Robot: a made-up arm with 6 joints.
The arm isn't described. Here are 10 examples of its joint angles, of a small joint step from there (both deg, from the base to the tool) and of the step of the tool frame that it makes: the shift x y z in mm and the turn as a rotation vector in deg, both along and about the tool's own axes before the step.
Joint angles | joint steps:
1: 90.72 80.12 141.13 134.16 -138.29 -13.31 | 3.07 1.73 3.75 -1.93 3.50 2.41
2: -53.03 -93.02 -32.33 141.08 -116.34 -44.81 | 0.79 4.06 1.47 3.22 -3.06 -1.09
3: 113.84 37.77 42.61 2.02 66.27 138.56 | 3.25 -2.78 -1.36 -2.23 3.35 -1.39
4: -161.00 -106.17 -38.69 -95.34 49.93 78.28 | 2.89 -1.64 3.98 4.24 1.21 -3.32
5: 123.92 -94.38 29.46 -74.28 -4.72 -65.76 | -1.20 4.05 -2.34 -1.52 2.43 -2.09
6: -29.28 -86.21 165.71 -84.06 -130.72 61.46 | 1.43 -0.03 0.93 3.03 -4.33 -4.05
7: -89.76 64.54 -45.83 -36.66 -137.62 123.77 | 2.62 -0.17 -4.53 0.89 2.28 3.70
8: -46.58 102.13 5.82 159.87 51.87 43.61 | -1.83 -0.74 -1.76 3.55 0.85 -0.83
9: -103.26 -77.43 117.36 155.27 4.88 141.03 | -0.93 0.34 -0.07 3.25 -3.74 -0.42
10: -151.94 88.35 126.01 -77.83 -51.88 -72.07 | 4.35 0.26 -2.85 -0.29 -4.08 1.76
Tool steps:
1: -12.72 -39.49 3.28 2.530 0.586 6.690
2: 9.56 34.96 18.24 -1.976 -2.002 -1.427
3: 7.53 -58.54 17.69 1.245 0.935 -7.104
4: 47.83 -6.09 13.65 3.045 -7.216 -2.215
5: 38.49 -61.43 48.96 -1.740 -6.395 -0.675
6: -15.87 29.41 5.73 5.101 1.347 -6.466
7: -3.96 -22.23 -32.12 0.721 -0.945 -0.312
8: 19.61 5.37 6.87 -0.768 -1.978 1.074
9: -22.12 -1.10 -9.71 0.386 -0.287 3.998
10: -3.63 -93.41 -16.99 -4.892 1.745 -6.615
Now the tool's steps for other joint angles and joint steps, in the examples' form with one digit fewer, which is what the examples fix.
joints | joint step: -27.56 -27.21 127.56 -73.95 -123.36 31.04 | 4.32 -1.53 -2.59 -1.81 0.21 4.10
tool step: -30.1 19.2 18.5 -1.81 -2.34 6.48
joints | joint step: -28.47 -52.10 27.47 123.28 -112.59 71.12 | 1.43 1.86 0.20 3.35 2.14 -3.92
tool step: 10.3 5.4 30.7 -1.61 -1.18 -4.95
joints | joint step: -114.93 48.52 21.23 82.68 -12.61 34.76 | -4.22 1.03 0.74 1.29 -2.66 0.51
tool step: -34.1 19.9 -66.3 4.38 4.63 -0.72
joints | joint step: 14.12 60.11 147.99 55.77 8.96 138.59 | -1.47 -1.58 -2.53 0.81 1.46 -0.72
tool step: 10.0 2.6 -14.6 -1.88 0.55 0.37
